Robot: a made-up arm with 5 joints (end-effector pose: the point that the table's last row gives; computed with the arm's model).
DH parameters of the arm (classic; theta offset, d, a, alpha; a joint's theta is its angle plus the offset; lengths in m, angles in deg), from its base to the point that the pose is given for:
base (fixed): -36.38 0 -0.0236 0
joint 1: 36.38 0.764 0.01 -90
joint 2: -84.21 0 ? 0
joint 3: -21.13 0 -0.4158 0
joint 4: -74.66 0.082 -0.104 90
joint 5: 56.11 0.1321 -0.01 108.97
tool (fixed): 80.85 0.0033 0 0
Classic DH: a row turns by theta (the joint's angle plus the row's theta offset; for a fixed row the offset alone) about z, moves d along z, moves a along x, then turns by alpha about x.
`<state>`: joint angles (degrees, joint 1 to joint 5).
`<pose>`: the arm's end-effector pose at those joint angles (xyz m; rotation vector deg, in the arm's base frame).
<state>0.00 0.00 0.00 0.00 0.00</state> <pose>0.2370 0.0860 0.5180 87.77 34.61 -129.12</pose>
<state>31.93 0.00 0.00 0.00 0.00</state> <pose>0.1602 0.2105 0.5180 67.24 51.57 -104.51</pose>
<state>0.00 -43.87 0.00 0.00 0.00</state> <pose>0.3388 0.0860 0.7571 125.09 20.77 -83.93</pose>
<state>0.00 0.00 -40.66 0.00 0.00</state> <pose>0.5312 0.0860 0.7878 122.94 21.86 -87.58</pose>
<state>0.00 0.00 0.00 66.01 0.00</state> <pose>0.0538 0.0860 0.4980 3.55 48.34 -169.76</pose>
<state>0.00 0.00 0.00 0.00 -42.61</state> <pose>0.2430 0.0906 0.5180 60.32 55.91 -95.90</pose>
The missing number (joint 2, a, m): 0.2875
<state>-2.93 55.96 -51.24 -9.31 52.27</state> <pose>0.4321 0.0645 0.3686 -96.77 8.67 121.00</pose>
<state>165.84 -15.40 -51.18 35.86 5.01</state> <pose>-0.5522 0.0745 0.9306 -6.91 98.35 13.80</pose>
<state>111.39 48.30 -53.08 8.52 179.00</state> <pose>-0.2790 0.4255 0.4049 -89.86 21.95 114.63</pose>
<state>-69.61 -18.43 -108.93 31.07 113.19</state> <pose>0.1702 -0.2561 1.4827 -99.82 36.13 -44.95</pose>
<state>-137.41 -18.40 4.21 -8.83 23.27</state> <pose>-0.1899 -0.2404 0.6024 -46.23 84.00 36.31</pose>
